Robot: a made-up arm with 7 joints. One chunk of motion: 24 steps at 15 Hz.
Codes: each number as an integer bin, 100 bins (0 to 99) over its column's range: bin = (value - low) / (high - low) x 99, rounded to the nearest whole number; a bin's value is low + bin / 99 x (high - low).
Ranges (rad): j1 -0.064..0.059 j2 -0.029..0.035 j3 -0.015..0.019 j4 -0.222..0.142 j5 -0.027..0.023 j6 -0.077..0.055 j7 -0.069..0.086
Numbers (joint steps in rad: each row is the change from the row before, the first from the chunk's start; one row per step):
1: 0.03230 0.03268 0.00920 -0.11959 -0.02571 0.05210 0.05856
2: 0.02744 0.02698 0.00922 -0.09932 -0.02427 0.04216 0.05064
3: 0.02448 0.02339 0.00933 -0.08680 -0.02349 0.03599 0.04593
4: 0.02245 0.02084 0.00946 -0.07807 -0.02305 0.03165 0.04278
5: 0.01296 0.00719 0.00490 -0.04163 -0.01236 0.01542 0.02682
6: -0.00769 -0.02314 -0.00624 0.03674 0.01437 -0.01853 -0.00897
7: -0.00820 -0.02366 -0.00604 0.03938 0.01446 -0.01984 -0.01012
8: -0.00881 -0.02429 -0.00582 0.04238 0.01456 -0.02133 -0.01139
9: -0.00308 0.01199 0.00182 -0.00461 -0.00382 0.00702 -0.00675
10: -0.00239 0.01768 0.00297 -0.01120 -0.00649 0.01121 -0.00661
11: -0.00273 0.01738 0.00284 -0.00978 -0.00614 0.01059 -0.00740
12: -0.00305 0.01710 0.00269 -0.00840 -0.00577 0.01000 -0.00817
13: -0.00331 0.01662 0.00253 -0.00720 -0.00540 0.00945 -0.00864
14: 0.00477 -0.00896 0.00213 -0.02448 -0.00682 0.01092 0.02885
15: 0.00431 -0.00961 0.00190 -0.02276 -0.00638 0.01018 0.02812
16: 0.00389 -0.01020 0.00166 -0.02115 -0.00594 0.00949 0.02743
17: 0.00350 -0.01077 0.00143 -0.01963 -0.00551 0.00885 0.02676
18: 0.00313 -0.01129 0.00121 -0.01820 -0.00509 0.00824 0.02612
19: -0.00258 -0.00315 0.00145 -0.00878 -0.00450 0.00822 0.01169
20: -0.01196 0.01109 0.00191 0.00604 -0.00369 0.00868 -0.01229
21: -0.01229 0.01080 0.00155 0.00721 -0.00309 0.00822 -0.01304
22: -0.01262 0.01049 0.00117 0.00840 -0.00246 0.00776 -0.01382
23: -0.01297 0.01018 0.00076 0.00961 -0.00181 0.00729 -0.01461
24: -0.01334 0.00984 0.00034 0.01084 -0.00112 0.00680 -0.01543
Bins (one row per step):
1: 78 95 70 28 3 97 81
2: 74 87 71 33 5 89 76
3: 71 81 71 37 7 85 73
4: 70 77 71 39 8 81 71
5: 62 56 58 49 29 69 61
6: 45 9 26 70 82 44 38
7: 45 8 26 71 82 43 38
8: 44 7 27 72 82 42 37
9: 49 63 49 59 46 63 40
10: 50 72 52 57 41 66 40
11: 49 72 52 58 41 66 39
12: 49 71 52 58 42 65 39
13: 49 71 51 58 43 65 39
14: 55 31 50 54 40 66 62
15: 55 30 49 54 41 65 62
16: 55 29 49 55 42 65 62
17: 54 28 48 55 43 64 61
18: 54 27 47 55 43 64 61
19: 49 40 48 58 45 64 52
20: 42 62 49 62 46 64 36
21: 42 62 48 62 47 64 36
22: 41 61 47 63 49 64 35
23: 41 61 46 63 50 63 35
24: 41 60 45 63 51 63 34

